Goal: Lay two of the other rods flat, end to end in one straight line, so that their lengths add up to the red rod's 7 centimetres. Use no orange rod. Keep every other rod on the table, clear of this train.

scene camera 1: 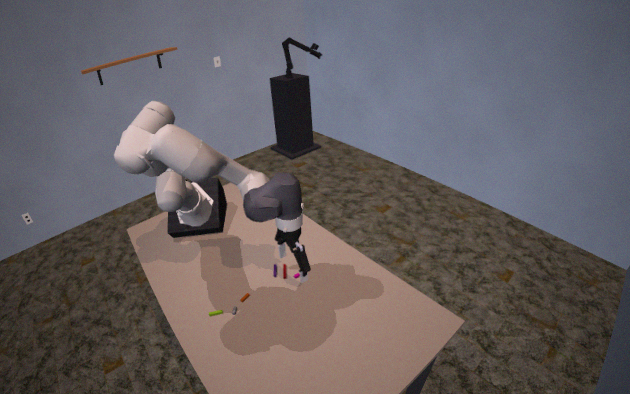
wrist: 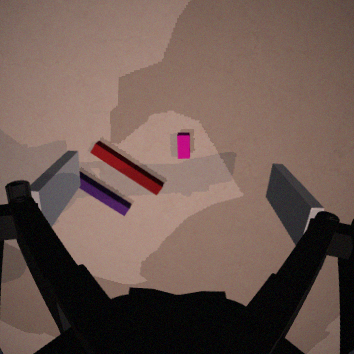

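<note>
My gripper (scene camera 1: 293,266) (wrist: 174,173) is open and empty, pointing down above the table. A short magenta rod (scene camera 1: 297,275) (wrist: 183,146) lies flat; in the wrist view it is ahead of the space between the fingers. The red rod (scene camera 1: 285,271) (wrist: 128,168) lies flat beside the purple rod (scene camera 1: 275,270) (wrist: 105,194), roughly parallel with a gap. The left finger hides one end of the purple rod in the wrist view. In the scene view, an orange rod (scene camera 1: 245,297), a short grey rod (scene camera 1: 234,310) and a lime green rod (scene camera 1: 216,313) lie apart from these, nearer the table's left edge.
The pale table (scene camera 1: 380,340) carries the black base block (scene camera 1: 196,232) of the arm at its far end. Shadows of the arm fall across the rods' area. A black pedestal (scene camera 1: 292,115) with a small arm stands on the floor behind the table.
</note>
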